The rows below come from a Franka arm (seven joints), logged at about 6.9 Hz.
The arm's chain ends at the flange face. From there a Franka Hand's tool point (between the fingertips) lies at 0.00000 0.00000 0.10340 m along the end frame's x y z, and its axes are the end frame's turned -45 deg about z.
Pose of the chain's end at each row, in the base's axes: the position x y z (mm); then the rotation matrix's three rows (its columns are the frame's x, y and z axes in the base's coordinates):
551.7 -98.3 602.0; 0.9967 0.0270 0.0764; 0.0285 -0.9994 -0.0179; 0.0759 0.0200 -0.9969
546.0 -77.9 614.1; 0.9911 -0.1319 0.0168; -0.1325 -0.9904 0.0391; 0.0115 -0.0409 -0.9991
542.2 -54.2 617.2; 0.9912 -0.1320 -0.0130; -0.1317 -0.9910 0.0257; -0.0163 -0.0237 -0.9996
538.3 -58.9 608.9; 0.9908 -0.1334 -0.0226; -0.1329 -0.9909 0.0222; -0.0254 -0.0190 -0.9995
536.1 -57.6 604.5; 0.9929 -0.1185 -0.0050; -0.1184 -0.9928 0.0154; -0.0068 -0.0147 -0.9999
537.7 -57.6 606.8; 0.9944 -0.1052 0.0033; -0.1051 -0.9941 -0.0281; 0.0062 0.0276 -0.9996
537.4 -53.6 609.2; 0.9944 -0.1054 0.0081; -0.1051 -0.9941 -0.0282; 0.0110 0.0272 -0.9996
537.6 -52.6 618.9; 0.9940 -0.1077 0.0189; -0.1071 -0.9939 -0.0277; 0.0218 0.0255 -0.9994
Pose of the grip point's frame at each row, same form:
559.6 -100.2 498.9; 0.6857 0.7239 0.0764; 0.7268 -0.6865 -0.0179; 0.0395 0.0678 -0.9969
547.7 -73.9 510.8; 0.7941 0.6075 0.0168; 0.6066 -0.7940 0.0391; 0.0371 -0.0208 -0.9991
540.9 -51.5 513.8; 0.7942 0.6075 -0.0130; 0.6076 -0.7939 0.0257; 0.0052 -0.0283 -0.9996
536.0 -56.6 505.6; 0.7949 0.6063 -0.0226; 0.6067 -0.7946 0.0222; -0.0045 -0.0314 -0.9995
535.6 -56.0 501.1; 0.7859 0.6183 -0.0050; 0.6183 -0.7857 0.0154; 0.0056 -0.0152 -0.9999
538.0 -60.5 503.4; 0.7775 0.6288 0.0033; 0.6286 -0.7773 -0.0281; -0.0151 0.0239 -0.9996
538.2 -56.5 505.8; 0.7777 0.6286 0.0081; 0.6286 -0.7773 -0.0282; -0.0115 0.0270 -0.9996
539.6 -55.5 515.6; 0.7790 0.6267 0.0189; 0.6271 -0.7785 -0.0277; -0.0026 0.0334 -0.9994

